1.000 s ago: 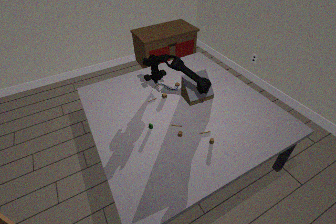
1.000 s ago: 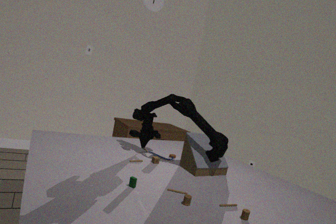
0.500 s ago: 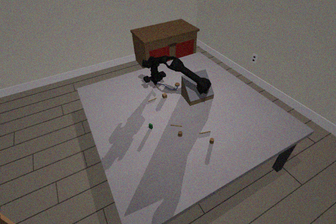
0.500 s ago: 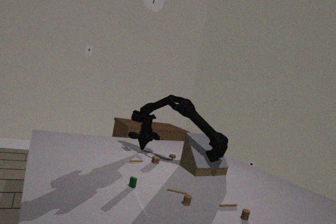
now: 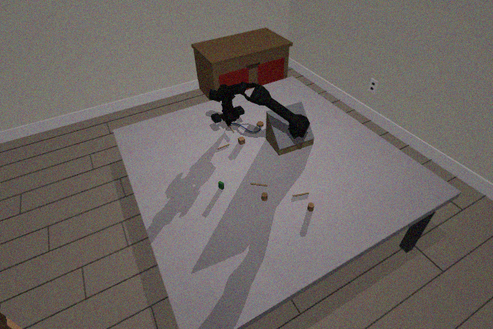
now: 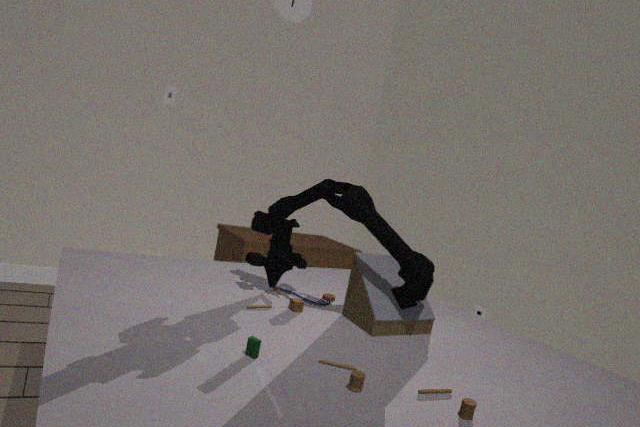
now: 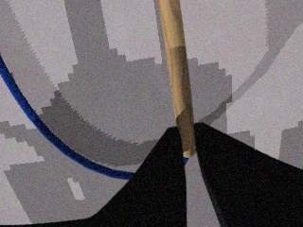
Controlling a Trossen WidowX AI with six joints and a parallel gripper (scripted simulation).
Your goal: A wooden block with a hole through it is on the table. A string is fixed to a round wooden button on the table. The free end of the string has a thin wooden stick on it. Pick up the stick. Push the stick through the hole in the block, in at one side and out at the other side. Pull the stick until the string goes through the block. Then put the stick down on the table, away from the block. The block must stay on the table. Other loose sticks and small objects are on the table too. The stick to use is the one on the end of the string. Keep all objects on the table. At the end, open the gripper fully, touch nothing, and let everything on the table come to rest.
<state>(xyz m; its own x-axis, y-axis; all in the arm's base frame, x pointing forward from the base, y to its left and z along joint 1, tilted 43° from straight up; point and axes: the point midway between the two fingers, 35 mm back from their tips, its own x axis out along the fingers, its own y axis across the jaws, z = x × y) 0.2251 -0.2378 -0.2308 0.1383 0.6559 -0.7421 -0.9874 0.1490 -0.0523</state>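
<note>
Right now the wooden block is 1 cm ahead of my gripper tip and 16 cm to the left of it. Round my gripper tip: green cube 27 cm ahead, 39 cm to the left, 1 cm above; round wooden button 17 cm behind, 8 cm to the left, 1 cm below.
</note>
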